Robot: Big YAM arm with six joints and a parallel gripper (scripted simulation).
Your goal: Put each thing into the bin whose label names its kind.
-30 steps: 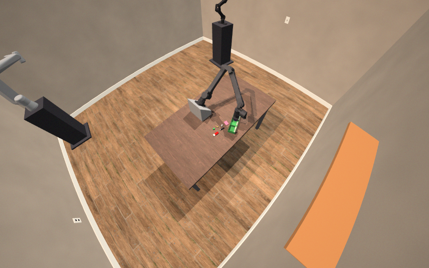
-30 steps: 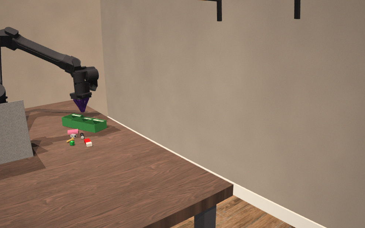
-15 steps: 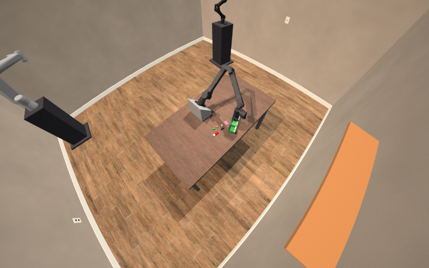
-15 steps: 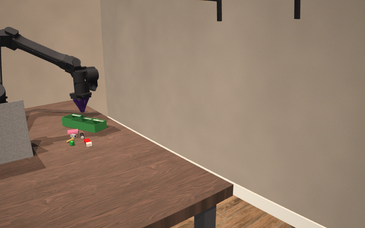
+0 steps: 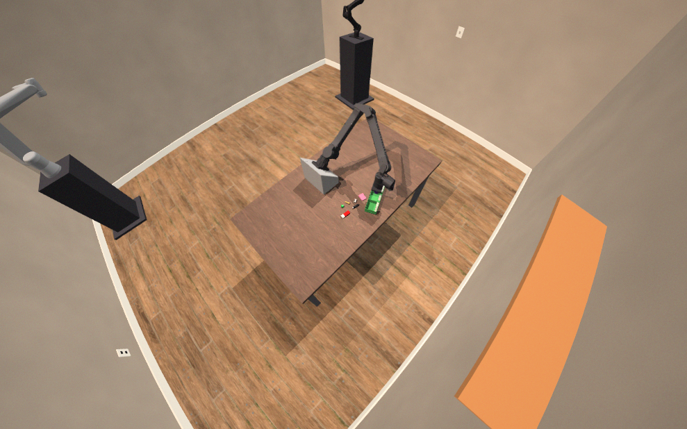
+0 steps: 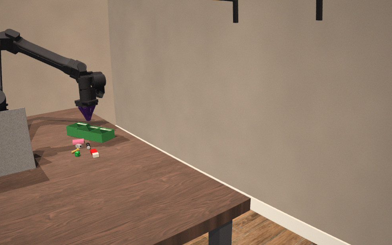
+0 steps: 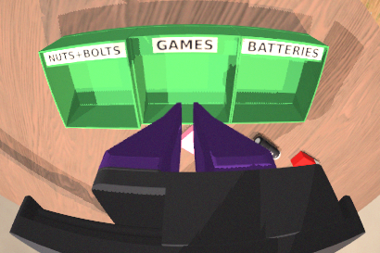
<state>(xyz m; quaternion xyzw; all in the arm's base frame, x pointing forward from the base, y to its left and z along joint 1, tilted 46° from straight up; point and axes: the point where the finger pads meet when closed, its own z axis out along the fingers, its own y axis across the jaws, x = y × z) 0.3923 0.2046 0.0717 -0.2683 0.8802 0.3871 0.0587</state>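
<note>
My hand is 15 cm to the left of the black battery, 8 cm above it and 4 cm past it. The rest, counted from my hand: green three-part bin: 6 cm below; pink pad: 8 cm below, 7 cm behind, 6 cm to the right; white piece: 13 cm to the right, 8 cm below, 8 cm behind.
</note>
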